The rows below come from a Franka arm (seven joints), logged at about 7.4 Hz.
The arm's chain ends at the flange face. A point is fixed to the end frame.
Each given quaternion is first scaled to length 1.
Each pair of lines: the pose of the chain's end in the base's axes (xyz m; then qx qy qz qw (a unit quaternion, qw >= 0)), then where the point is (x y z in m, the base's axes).
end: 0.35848, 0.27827, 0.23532, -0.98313, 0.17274, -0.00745, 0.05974
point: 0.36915 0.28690 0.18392
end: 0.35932, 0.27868, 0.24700, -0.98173, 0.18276, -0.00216, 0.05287
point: 0.36943 0.28652 0.19536
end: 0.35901, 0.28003, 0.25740, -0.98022, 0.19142, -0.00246, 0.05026
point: 0.36919 0.28743 0.20571
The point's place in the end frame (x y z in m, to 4 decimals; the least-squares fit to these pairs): 0.0074 -0.0055 0.0524
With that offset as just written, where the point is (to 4 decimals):
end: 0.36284, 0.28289, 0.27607, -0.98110, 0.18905, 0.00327, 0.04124
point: 0.3722 0.2895 0.2241
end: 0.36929, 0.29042, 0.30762, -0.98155, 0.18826, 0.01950, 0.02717
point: 0.3767 0.2960 0.2552
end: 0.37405, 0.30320, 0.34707, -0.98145, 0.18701, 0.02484, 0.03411
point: 0.3811 0.3096 0.2947
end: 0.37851, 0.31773, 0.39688, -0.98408, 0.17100, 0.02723, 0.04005
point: 0.3852 0.3250 0.3446
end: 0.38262, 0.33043, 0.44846, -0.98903, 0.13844, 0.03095, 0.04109
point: 0.3886 0.3384 0.3962
